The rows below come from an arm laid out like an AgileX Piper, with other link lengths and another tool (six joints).
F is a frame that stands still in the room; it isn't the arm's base.
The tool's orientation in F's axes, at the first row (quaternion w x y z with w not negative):
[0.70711 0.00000 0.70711 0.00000]
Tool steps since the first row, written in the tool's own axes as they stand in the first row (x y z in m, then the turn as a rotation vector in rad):
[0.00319 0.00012 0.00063 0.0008 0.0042 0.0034]
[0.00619 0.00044 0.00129 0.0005 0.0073 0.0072]
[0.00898 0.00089 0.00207 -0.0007 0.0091 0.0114]
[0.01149 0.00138 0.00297 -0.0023 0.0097 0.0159]
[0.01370 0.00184 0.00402 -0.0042 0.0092 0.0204]
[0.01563 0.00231 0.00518 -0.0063 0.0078 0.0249]
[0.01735 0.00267 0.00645 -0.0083 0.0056 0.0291]
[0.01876 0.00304 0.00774 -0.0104 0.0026 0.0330]
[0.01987 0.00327 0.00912 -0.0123 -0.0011 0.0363]
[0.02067 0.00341 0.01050 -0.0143 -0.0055 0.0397]
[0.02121 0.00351 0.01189 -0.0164 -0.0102 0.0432]
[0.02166 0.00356 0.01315 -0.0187 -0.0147 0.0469]
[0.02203 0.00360 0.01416 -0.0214 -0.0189 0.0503]
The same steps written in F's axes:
[0.00063 0.00012 -0.00319 0.0034 0.0042 -0.0008]
[0.00129 0.00044 -0.00619 0.0072 0.0073 -0.0005]
[0.00207 0.00089 -0.00898 0.0114 0.0091 0.0007]
[0.00297 0.00138 -0.01149 0.0159 0.0097 0.0023]
[0.00402 0.00184 -0.01370 0.0204 0.0092 0.0042]
[0.00518 0.00231 -0.01563 0.0249 0.0078 0.0063]
[0.00645 0.00267 -0.01735 0.0291 0.0056 0.0083]
[0.00774 0.00304 -0.01876 0.0330 0.0026 0.0104]
[0.00912 0.00327 -0.01987 0.0363 -0.0011 0.0123]
[0.01050 0.00341 -0.02067 0.0397 -0.0055 0.0143]
[0.01189 0.00351 -0.02121 0.0432 -0.0102 0.0164]
[0.01315 0.00356 -0.02166 0.0469 -0.0147 0.0187]
[0.01416 0.00360 -0.02203 0.0503 -0.0189 0.0214]

